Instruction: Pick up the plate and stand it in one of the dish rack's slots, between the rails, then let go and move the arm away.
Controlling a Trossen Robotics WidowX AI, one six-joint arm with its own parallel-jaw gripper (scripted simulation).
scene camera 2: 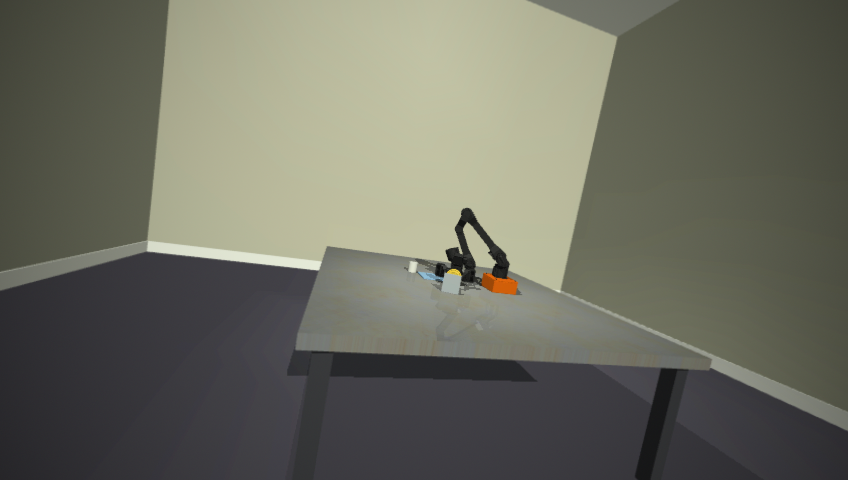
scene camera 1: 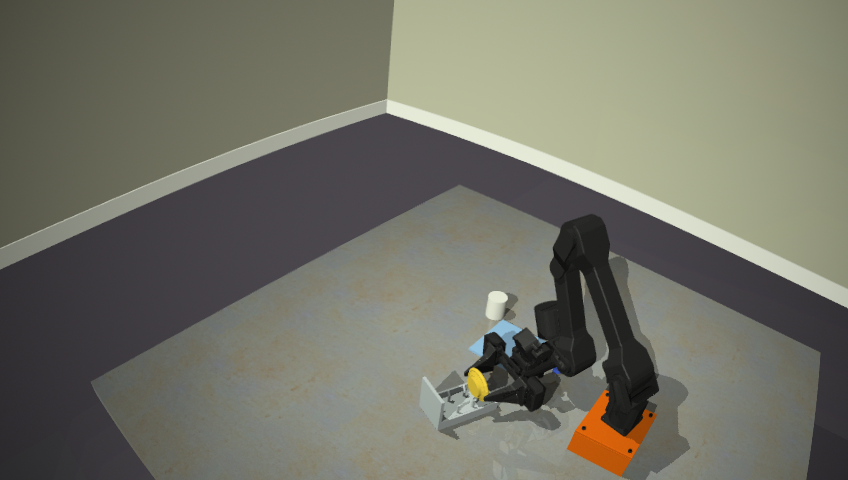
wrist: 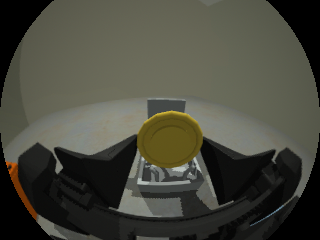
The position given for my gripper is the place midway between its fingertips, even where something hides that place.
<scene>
My gripper (scene camera 1: 474,386) holds a yellow plate (wrist: 169,139). Further things: a grey dish rack (scene camera 1: 449,407) and a light blue mat (scene camera 1: 505,330).
The grey dish rack also shows in the wrist view (wrist: 188,176). My gripper is seen too in the wrist view (wrist: 169,139).
</scene>
